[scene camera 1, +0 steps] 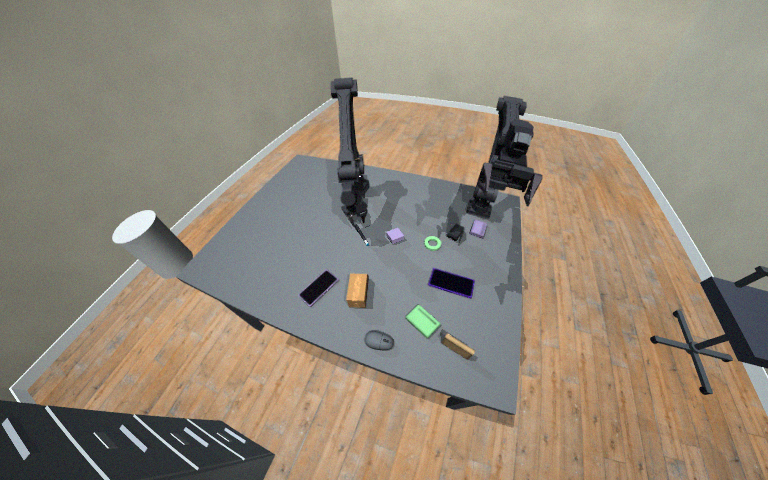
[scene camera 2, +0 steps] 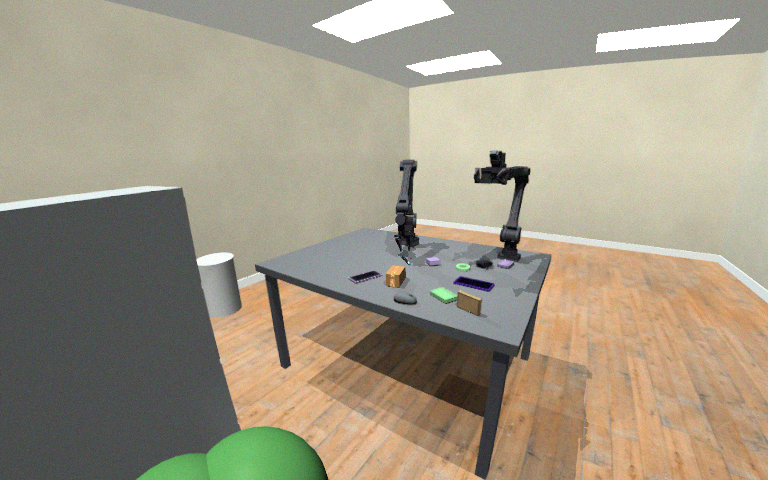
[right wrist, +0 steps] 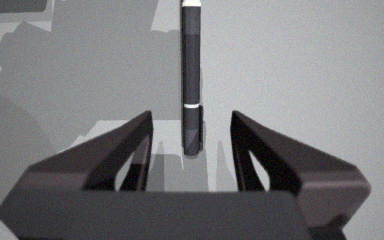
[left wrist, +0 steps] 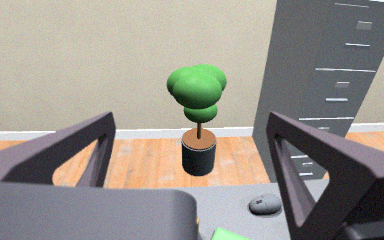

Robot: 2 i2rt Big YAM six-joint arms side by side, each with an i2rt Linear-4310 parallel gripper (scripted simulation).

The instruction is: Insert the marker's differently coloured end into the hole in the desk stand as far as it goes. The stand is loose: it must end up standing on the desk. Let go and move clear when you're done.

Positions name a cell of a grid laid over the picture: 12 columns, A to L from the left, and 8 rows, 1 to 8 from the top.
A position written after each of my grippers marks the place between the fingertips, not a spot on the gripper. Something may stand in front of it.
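Observation:
My left gripper (scene camera 1: H4), also in the left wrist view (left wrist: F5). My right gripper (right wrist: F4).

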